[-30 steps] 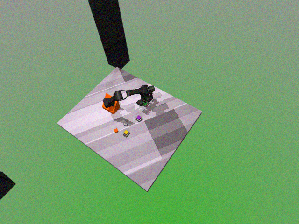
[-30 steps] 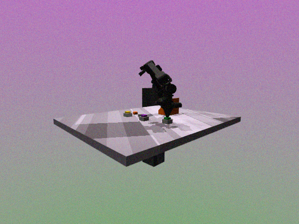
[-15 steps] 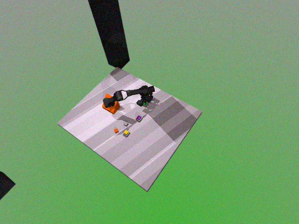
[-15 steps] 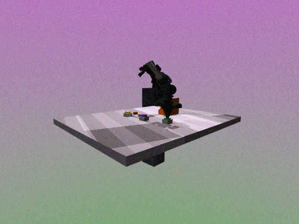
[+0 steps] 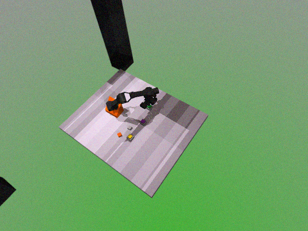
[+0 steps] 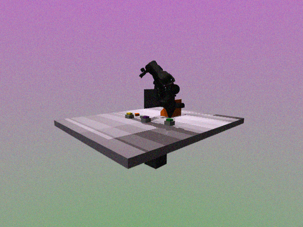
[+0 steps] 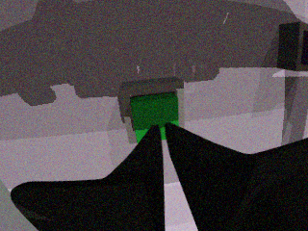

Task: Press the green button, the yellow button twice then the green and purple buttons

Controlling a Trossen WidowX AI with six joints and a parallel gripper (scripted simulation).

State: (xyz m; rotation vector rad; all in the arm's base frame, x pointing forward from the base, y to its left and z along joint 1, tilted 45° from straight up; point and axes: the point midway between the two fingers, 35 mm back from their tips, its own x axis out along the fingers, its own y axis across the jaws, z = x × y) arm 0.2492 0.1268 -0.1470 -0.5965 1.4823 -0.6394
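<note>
Now: the green button 1 cm below my gripper tip. Also, from my gripper tip: purple button (17 cm to the right, 5 cm ahead, 1 cm below); then yellow button (36 cm to the right, 4 cm ahead, 1 cm below); then small orange block (39 cm to the right, 6 cm behind, 4 cm below).
</note>
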